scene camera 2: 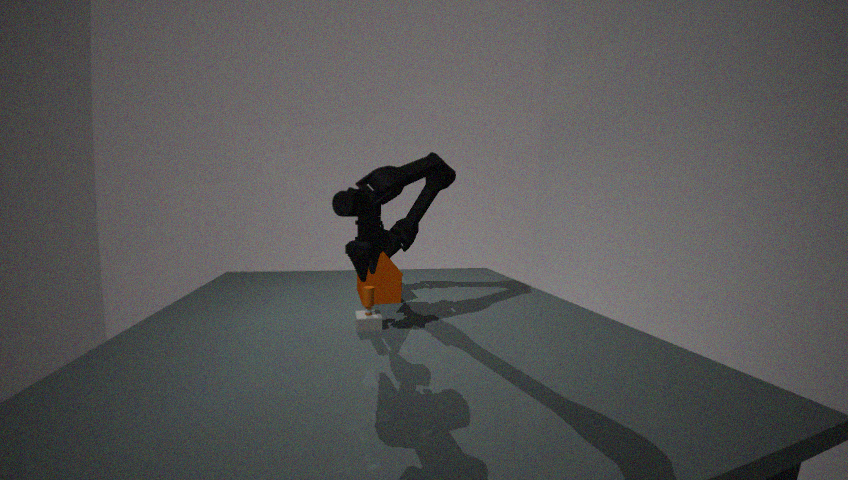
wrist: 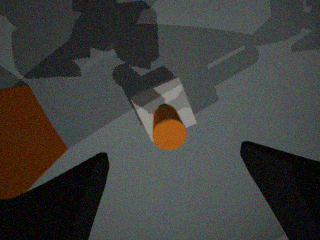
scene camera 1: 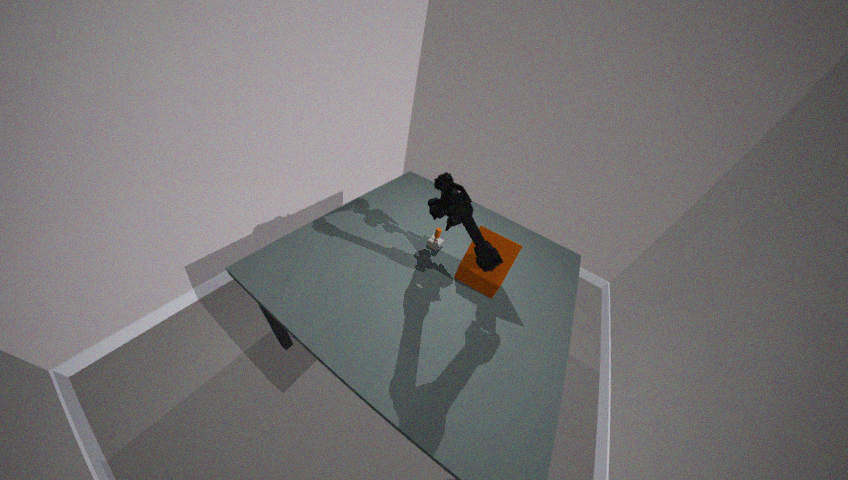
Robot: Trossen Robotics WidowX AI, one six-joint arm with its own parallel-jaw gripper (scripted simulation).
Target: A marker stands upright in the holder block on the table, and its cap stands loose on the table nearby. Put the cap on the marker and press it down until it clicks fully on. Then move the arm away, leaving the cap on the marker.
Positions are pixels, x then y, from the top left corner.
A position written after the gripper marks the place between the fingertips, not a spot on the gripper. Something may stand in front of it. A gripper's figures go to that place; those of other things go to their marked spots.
Labels:
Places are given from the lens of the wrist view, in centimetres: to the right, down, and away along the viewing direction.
gripper (wrist: 176,154): 1, 2, 9
orange cap (wrist: 168,132): 1, 1, 12

